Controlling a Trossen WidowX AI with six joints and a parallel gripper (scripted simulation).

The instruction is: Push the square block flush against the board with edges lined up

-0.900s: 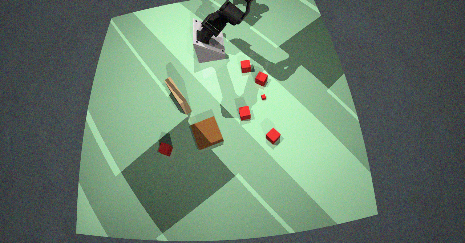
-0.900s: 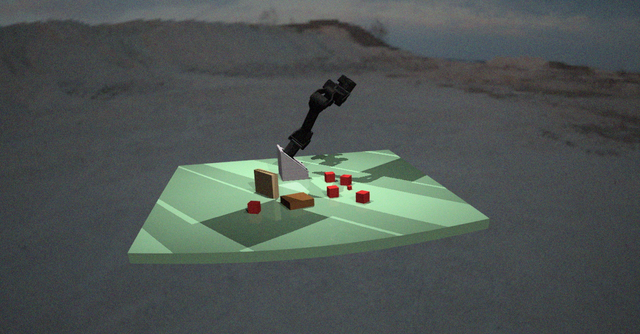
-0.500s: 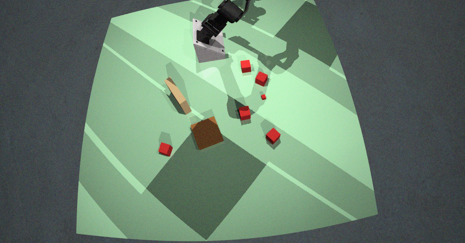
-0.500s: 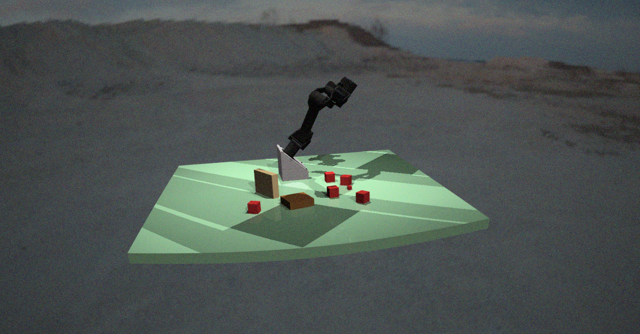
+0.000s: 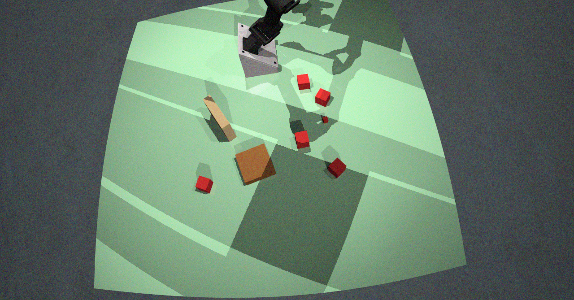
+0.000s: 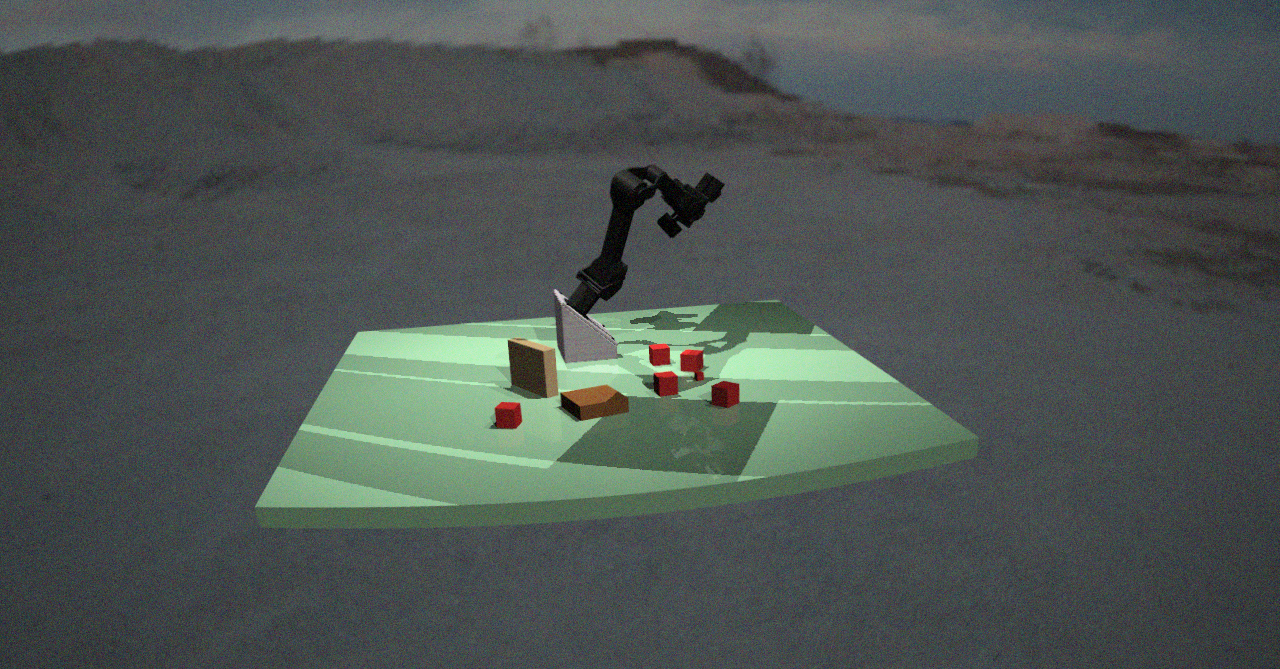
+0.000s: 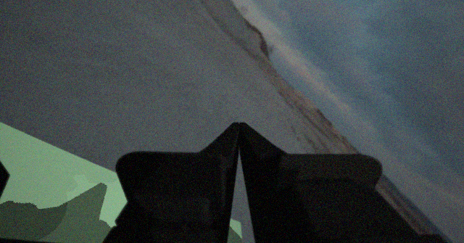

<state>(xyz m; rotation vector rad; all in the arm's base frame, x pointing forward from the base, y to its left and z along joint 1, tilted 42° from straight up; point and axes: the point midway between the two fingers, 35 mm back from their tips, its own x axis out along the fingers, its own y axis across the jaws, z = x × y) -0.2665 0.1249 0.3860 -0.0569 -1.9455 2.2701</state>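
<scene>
Right now the tiny red cube is 59 cm ahead of my gripper tip, 13 cm to the right of it and 31 cm below it. The rest, counted from my gripper tip: square block 72 cm ahead, 37 cm to the right, 30 cm below; tan board 55 cm ahead, 48 cm to the right, 26 cm below.
</scene>
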